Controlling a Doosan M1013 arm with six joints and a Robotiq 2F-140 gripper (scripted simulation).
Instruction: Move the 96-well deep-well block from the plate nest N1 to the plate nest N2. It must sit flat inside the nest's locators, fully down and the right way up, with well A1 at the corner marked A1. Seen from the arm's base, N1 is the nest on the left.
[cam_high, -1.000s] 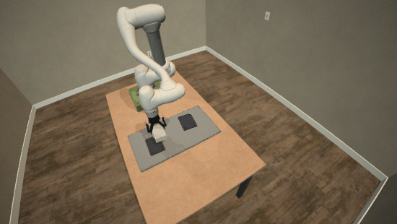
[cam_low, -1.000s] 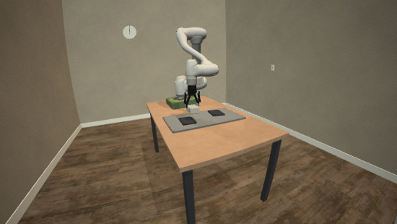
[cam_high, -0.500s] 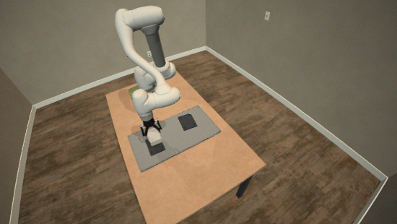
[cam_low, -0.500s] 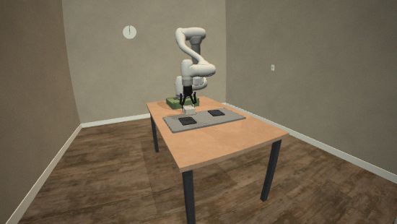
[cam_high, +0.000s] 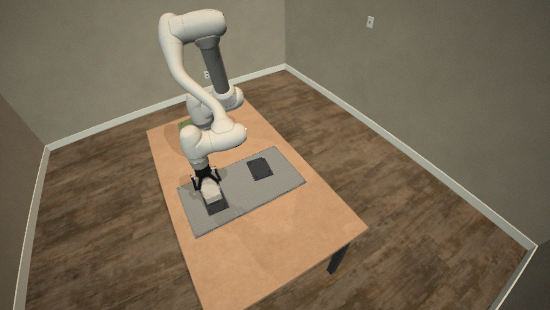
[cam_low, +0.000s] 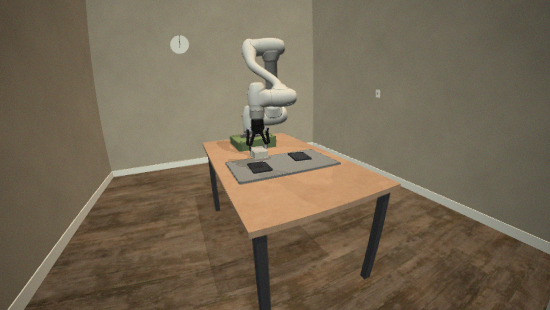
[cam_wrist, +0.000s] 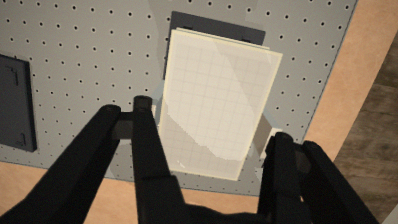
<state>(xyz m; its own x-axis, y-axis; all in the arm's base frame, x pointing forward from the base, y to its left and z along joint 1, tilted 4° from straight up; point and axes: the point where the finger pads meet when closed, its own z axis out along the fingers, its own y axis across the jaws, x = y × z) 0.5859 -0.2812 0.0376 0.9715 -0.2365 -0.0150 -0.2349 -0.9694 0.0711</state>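
My gripper is now 1 cm above the white 96-well deep-well block. Round my hand: white corner label (42 cm to the left, 10 cm below, 7 cm behind).
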